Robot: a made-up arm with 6 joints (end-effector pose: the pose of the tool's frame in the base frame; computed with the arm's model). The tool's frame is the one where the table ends. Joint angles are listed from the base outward.
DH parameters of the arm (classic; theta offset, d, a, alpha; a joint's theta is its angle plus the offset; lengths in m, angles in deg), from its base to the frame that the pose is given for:
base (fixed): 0 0.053 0 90
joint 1: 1.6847 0 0.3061 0
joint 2: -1.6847 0.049 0.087 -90
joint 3: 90 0.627 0.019 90
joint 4: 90 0.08 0.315 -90
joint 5: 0 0.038 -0.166 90
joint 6: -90 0.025 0.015 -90
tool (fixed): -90 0.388 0 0
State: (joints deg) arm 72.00 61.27 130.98 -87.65 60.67 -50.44
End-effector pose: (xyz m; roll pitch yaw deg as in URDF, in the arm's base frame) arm -0.0228 -0.2879 -0.0800 28.16 47.50 -17.35
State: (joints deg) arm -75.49 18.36 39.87 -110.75 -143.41 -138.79
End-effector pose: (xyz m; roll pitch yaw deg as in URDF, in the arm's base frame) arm 0.0039 0.2541 0.2438 88.97 -19.39 -87.76
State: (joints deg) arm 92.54 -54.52 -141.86 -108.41 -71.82 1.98
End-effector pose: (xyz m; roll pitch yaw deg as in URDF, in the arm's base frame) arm -0.2953 -0.5267 0.8402 -114.13 14.93 147.70
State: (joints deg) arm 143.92 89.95 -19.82 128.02 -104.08 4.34
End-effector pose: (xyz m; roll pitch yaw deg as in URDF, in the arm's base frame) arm -0.0820 -0.2743 -0.2865 -157.04 22.13 59.89
